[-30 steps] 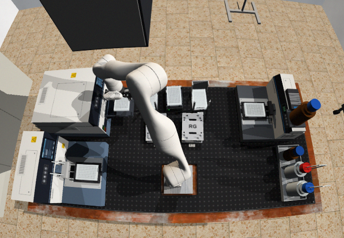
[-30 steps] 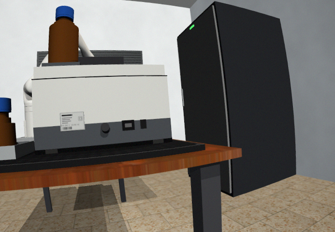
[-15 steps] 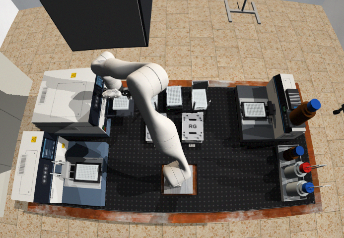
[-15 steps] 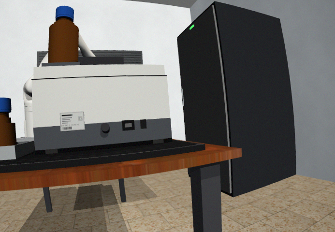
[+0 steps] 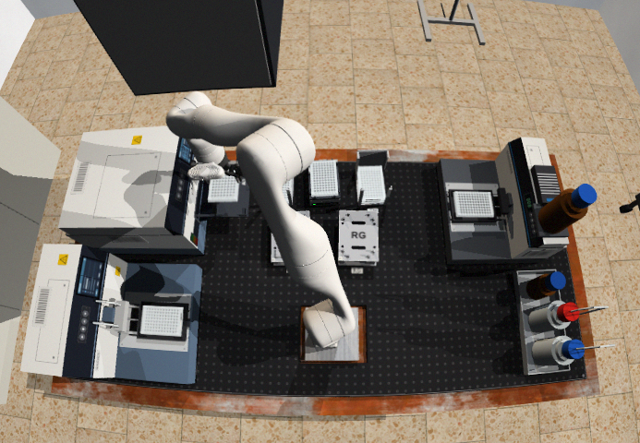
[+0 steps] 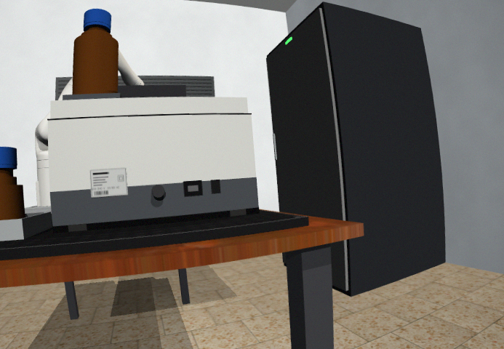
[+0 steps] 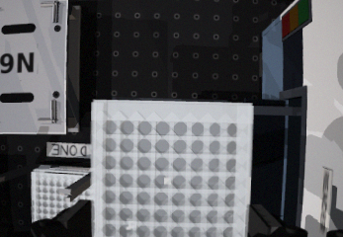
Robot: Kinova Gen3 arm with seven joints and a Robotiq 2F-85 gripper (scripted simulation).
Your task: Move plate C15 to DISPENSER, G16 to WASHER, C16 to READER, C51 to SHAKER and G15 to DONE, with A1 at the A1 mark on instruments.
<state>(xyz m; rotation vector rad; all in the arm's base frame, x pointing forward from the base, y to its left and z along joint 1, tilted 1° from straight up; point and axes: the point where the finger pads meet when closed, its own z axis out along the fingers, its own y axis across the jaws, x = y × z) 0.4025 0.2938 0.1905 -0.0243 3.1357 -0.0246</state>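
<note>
My hand is 1 cm past the DONE label, 13 cm to the left of it and 22 cm above it. Also, from my hand: N6 nest label (21 cm behind, 19 cm to the right, 22 cm below).
</note>
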